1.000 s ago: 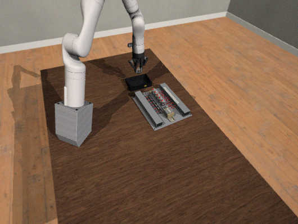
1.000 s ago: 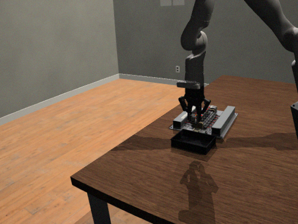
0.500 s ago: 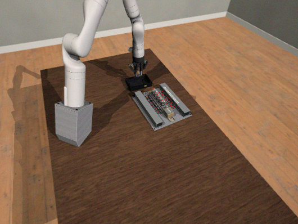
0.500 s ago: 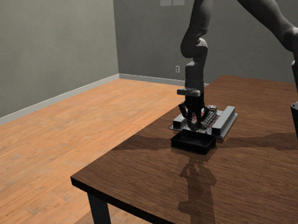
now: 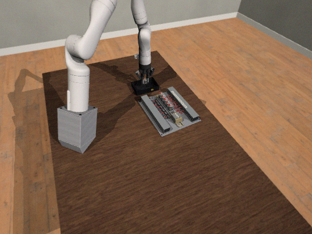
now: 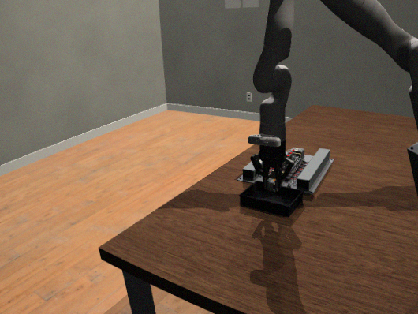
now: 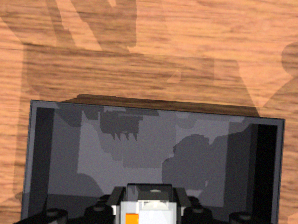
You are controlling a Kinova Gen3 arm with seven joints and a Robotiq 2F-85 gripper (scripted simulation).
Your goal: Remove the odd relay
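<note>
Now: the black parts tray 5 cm below my hand. Round my hand: relay (11 cm ahead, 23 cm to the right, 2 cm below); relay panel (11 cm ahead, 24 cm to the right, 4 cm below).
</note>
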